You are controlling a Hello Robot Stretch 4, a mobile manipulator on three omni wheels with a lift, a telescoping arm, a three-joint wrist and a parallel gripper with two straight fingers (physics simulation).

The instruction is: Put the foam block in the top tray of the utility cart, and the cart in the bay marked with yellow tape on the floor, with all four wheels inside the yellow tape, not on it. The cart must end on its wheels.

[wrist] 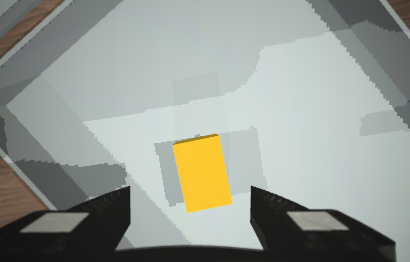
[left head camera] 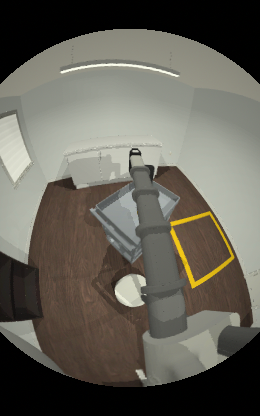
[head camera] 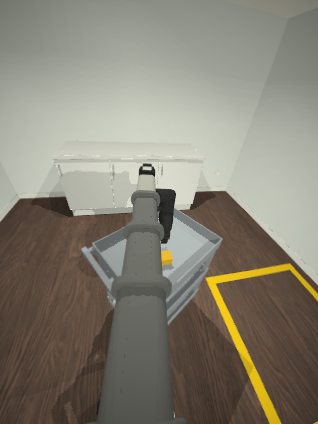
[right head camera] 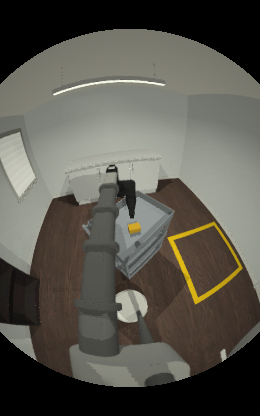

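Note:
The yellow foam block [head camera: 167, 258] [right head camera: 134, 228] [wrist: 202, 173] lies on the floor of the top tray of the grey utility cart [head camera: 200, 265] [left head camera: 117, 214] [right head camera: 152, 237]. My gripper [head camera: 165, 242] [right head camera: 132, 217] [wrist: 191, 204] is open and empty, above the block and apart from it. In the wrist view the block shows between and beyond the two fingertips. The cart is upright and turned askew, left of the bay in yellow tape [head camera: 250, 274] [left head camera: 192, 218] [right head camera: 192, 231] and outside it. Its wheels are hidden. My arm covers part of the cart.
A low white cabinet [head camera: 85, 185] [left head camera: 82, 167] [right head camera: 85, 185] stands against the back wall, behind the cart. Dark furniture [left head camera: 20, 287] [right head camera: 20, 292] stands at the left. A wall runs along the right, beyond the bay. A pale round disc [left head camera: 130, 290] [right head camera: 132, 306] shows in front of the cart.

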